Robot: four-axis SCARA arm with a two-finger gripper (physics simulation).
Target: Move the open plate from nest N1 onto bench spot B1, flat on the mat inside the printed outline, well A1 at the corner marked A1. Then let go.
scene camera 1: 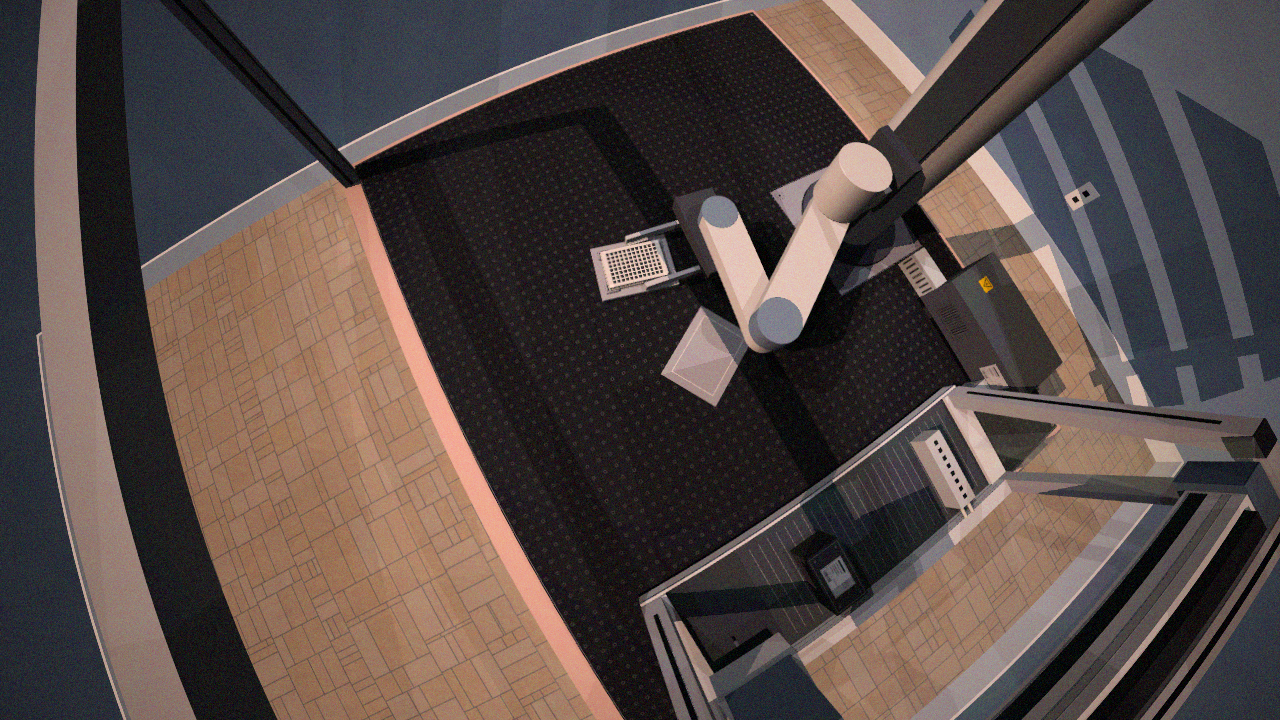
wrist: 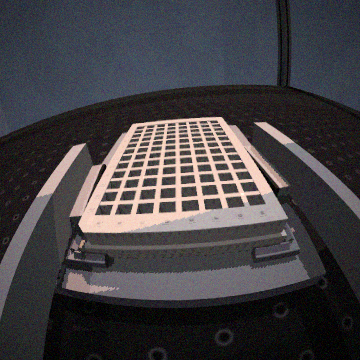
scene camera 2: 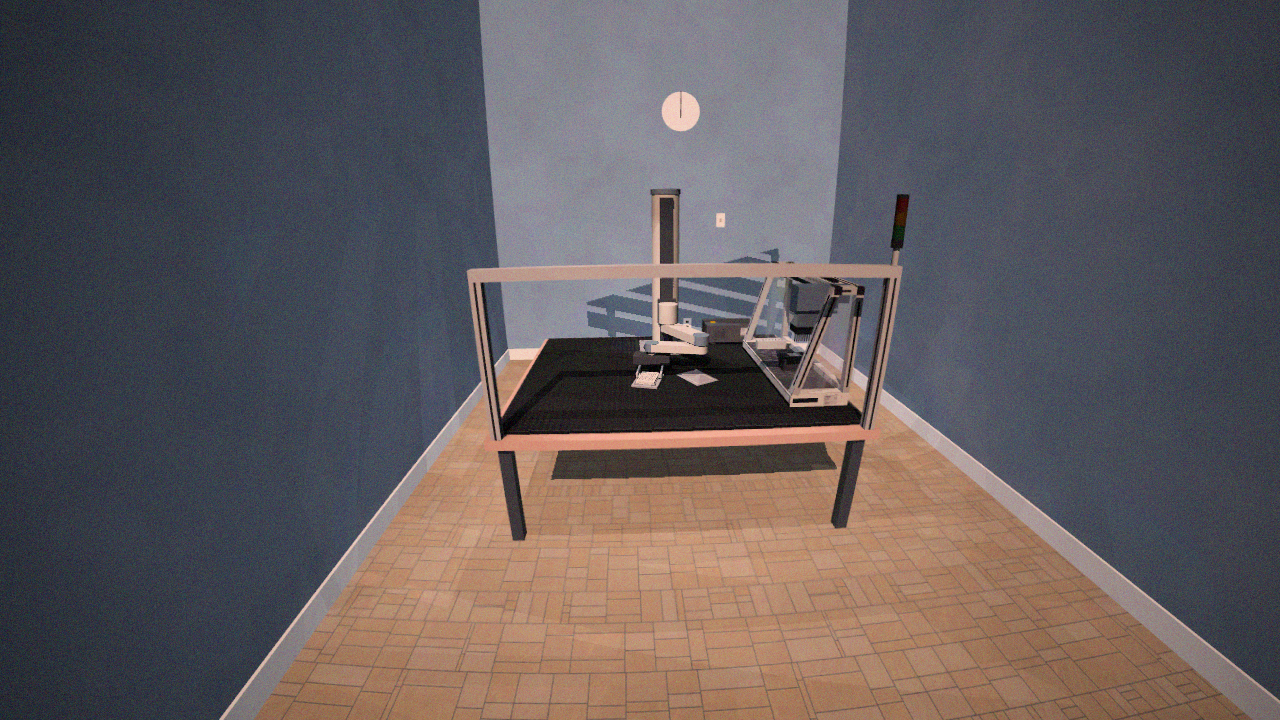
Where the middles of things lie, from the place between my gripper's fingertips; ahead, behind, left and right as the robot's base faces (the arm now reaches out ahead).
Labels:
I see my gripper 4 cm past the pale square sheet [scene camera 1: 705, 360], 23 cm to the right of it and 3 cm above it. The rest, counted from my hand: well plate [scene camera 1: 632, 265]: 1 cm below.

